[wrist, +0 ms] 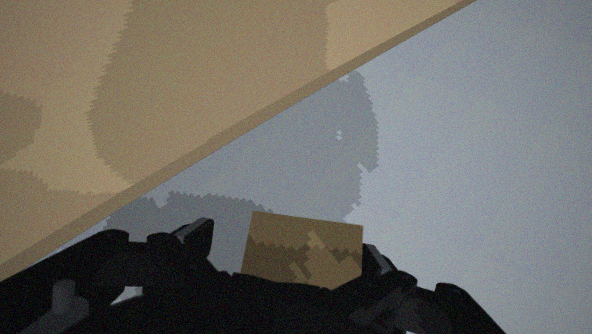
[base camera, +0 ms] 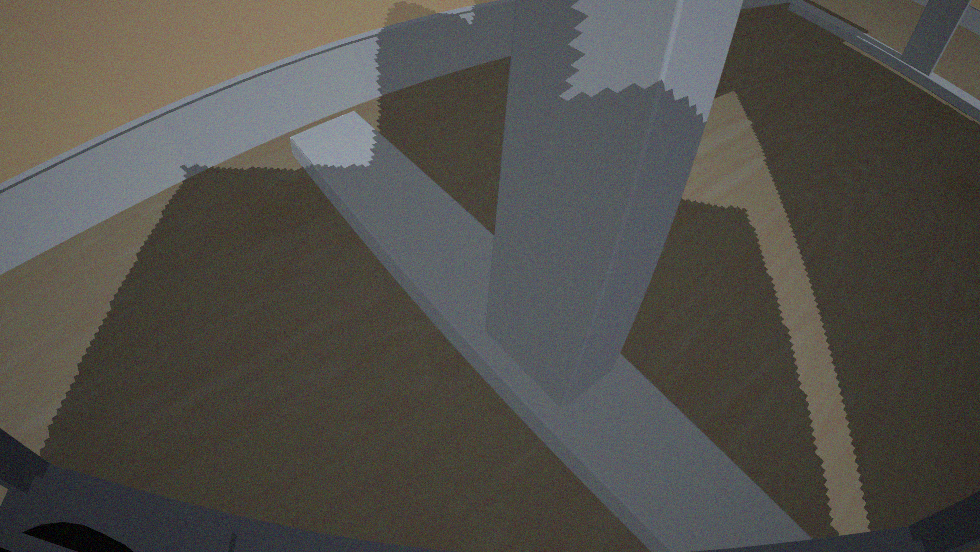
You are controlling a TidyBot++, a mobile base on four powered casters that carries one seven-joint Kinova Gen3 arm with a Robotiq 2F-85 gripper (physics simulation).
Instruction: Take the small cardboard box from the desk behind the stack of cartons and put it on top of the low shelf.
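Frame: origin at the arm's base, x down, y right, z back, level; centimetres.
Seen in the pictures: gripper, between the fingertips: (wrist: 284,247).
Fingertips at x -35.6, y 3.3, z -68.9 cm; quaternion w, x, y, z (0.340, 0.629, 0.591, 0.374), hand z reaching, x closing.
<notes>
Pixels of each thing's top centre, then the offset from my fingertips to it. "spot": a spot on its surface instead. Level surfaces: height alone.
- small cardboard box, centre of its top: (wrist: 297,309) dz +3.1, dx -1.8, dy +0.9 cm
- light grey surface, height of its surface: dx +3.2 cm
- thick grey leg, a spot on its surface: (base camera: 576,205) spot: dz +39.8, dx +57.3, dy -0.4 cm
The small cardboard box (wrist: 305,250) sits on a light grey surface (wrist: 475,150), which looks like the desk top, at the lower middle of the wrist view. My gripper (wrist: 284,247) is open and empty. Its two black fingertips stand on either side of the box in this view, the right one close to the box's right edge and the left one with a wider gap. The gripper's body hides the near part of the box. How high the fingertips are above the desk top I cannot tell. The low shelf does not show in either view.
A large tan surface (wrist: 210,65) with a darker edge, possibly a carton, fills the upper left of the wrist view. In the base view a thick grey leg (base camera: 576,205) rises from a slanting grey foot bar (base camera: 425,226); a pale grey beam (base camera: 240,109) crosses behind.
</notes>
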